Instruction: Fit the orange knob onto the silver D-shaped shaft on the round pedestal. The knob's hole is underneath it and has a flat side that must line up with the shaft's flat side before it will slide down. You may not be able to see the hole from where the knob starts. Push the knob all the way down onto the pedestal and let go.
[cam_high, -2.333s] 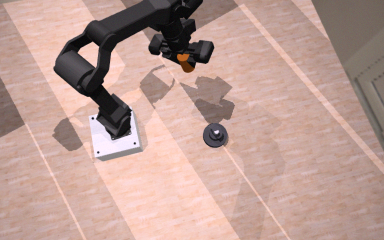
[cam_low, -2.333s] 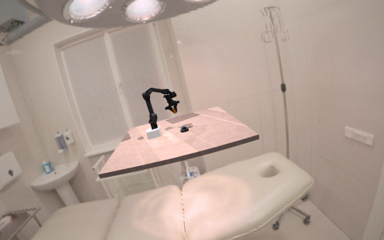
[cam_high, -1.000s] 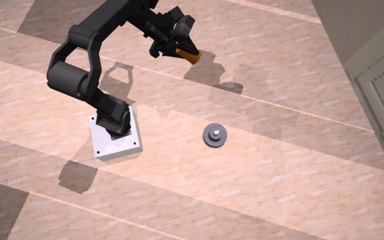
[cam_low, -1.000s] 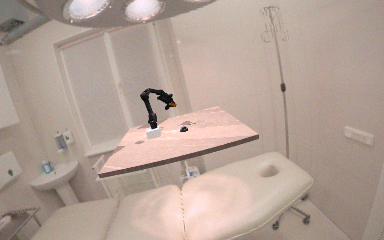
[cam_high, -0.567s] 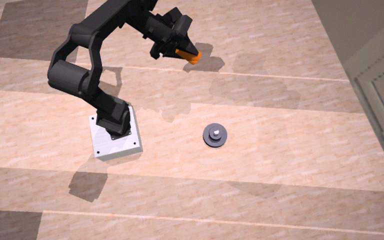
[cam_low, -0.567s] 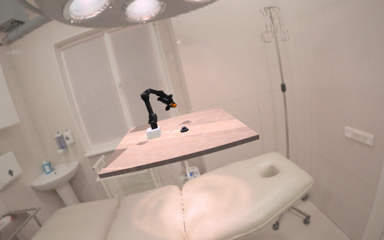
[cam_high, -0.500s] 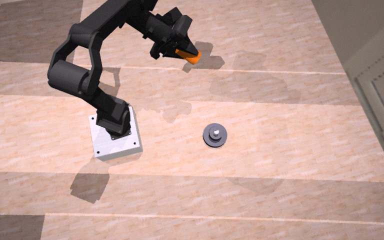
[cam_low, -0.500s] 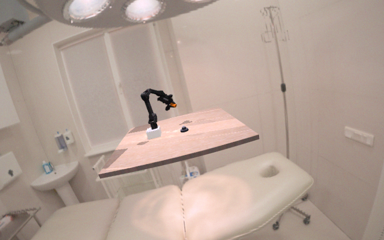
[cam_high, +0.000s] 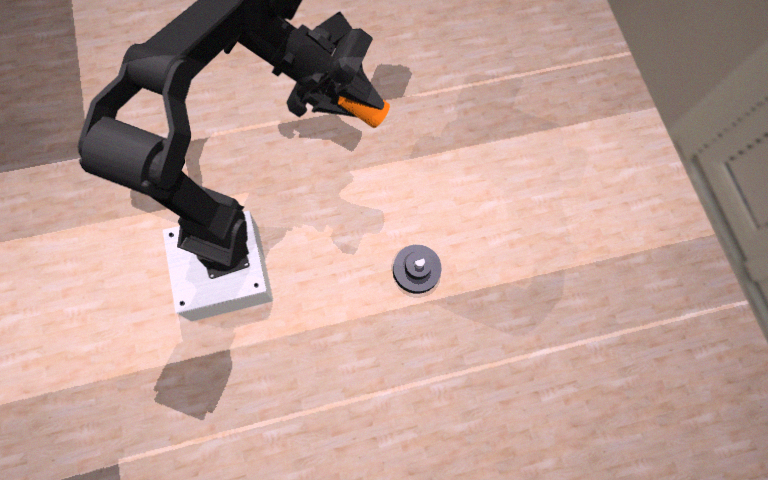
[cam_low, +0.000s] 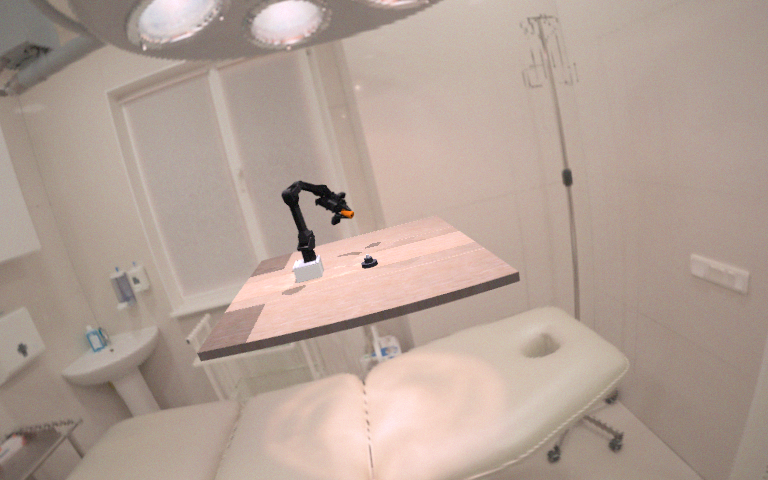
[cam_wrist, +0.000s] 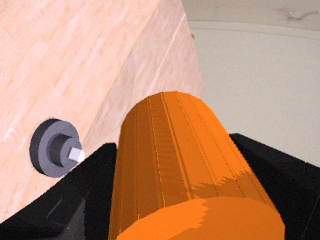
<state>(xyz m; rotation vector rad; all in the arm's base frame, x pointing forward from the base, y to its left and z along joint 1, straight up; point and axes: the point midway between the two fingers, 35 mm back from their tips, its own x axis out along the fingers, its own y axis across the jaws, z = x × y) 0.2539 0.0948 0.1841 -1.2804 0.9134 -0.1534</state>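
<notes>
My gripper tip is now 2 cm past the orange knob, 2 cm to the right of it and 2 cm below it. Round my gripper tip: round pedestal 2 cm ahead, 18 cm to the right, 22 cm below.
</notes>
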